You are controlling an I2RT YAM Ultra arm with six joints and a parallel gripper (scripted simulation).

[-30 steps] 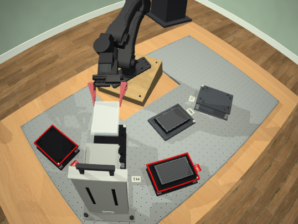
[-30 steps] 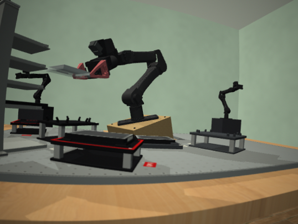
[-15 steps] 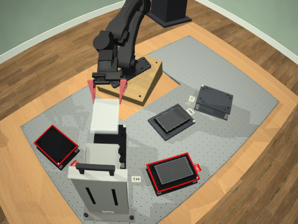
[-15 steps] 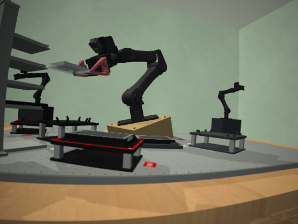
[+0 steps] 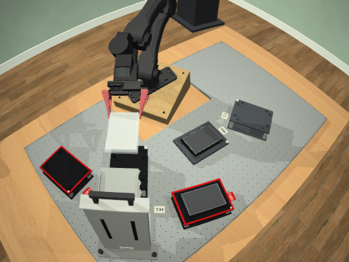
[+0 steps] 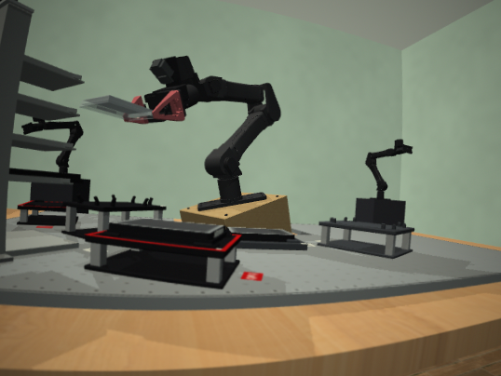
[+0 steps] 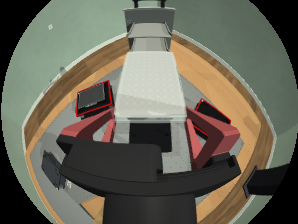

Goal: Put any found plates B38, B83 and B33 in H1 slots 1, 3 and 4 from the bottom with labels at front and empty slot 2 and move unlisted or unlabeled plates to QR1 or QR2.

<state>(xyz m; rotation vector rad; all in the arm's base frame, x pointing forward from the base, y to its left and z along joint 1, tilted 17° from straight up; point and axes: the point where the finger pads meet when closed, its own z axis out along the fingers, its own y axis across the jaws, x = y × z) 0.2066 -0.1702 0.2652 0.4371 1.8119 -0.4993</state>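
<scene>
My hand is 50 mm short of the pale translucent plate and 30 mm to the left of it. Also, from my hand: plate hotel H1: 250 mm ahead, 160 mm to the right, 90 mm below; then hotel handle: 250 mm ahead, 160 mm to the right, 100 mm above; then red-edged quarantine nest: 220 mm to the right, 210 mm below, 80 mm behind.
</scene>
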